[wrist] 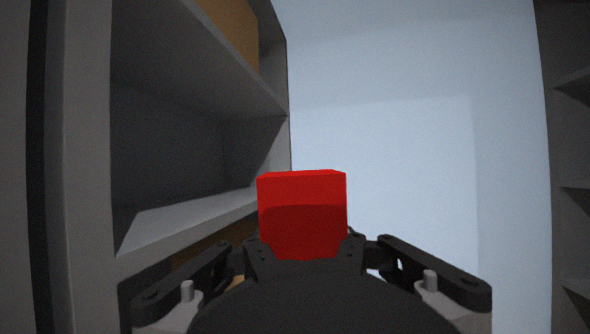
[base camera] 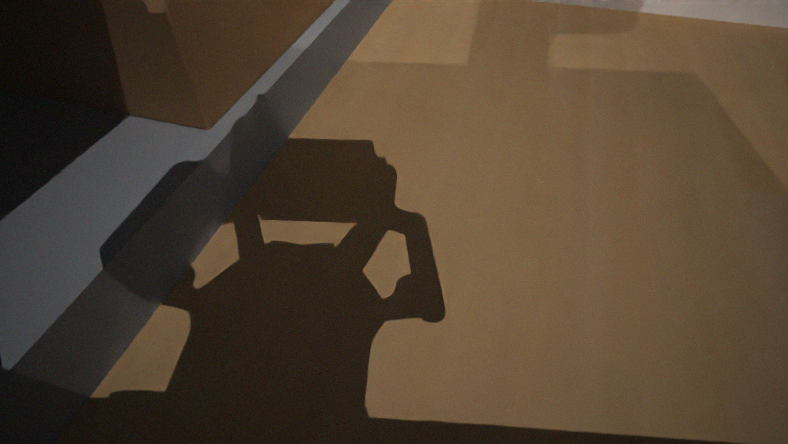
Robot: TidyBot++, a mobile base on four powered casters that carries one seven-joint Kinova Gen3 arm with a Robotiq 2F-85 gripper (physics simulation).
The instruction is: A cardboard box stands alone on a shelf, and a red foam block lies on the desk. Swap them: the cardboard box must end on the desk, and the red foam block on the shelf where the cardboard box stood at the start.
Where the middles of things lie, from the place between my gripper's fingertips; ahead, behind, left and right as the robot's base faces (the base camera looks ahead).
Scene:
Now: the red foam block (wrist: 302,214) 2 cm behind my hand and 1 cm above it.

